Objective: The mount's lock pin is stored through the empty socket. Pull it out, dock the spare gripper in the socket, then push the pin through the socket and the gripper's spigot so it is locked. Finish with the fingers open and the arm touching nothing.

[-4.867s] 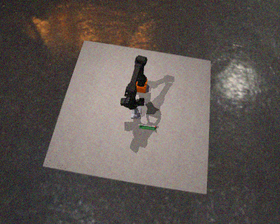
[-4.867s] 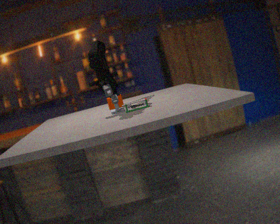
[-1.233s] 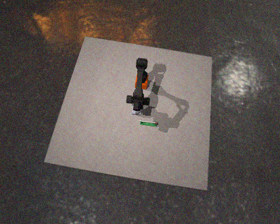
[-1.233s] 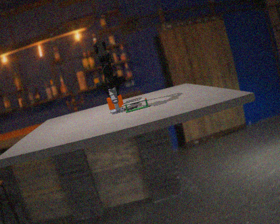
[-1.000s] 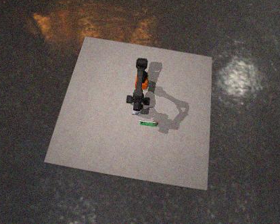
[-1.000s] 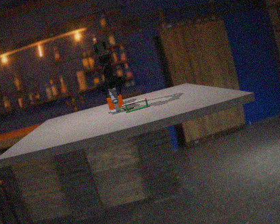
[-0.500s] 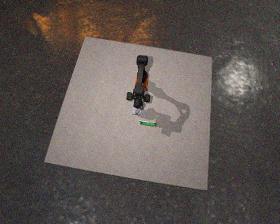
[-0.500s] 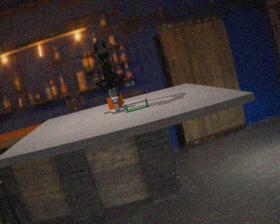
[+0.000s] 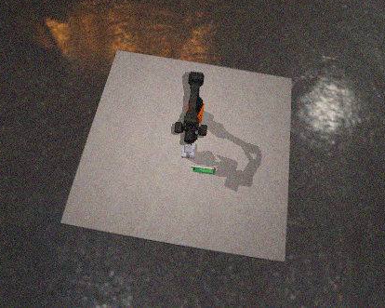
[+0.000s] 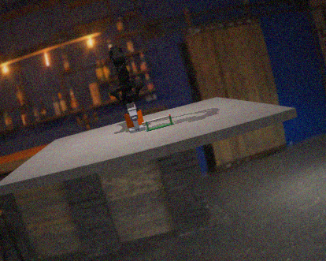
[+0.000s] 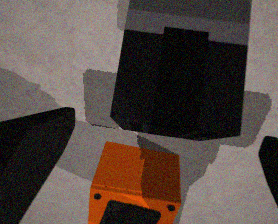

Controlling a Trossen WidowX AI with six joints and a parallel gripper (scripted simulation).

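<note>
Now: gripper tip 4 cm short of the spare gripper, 3 cm above it and 1 cm to the right of it. Also, from my gripper tip: green pin cradle: 15 cm ahead, 14 cm to the left, 13 cm below; mount: 10 cm below, 6 cm ahead, 2 cm to the left.
</note>
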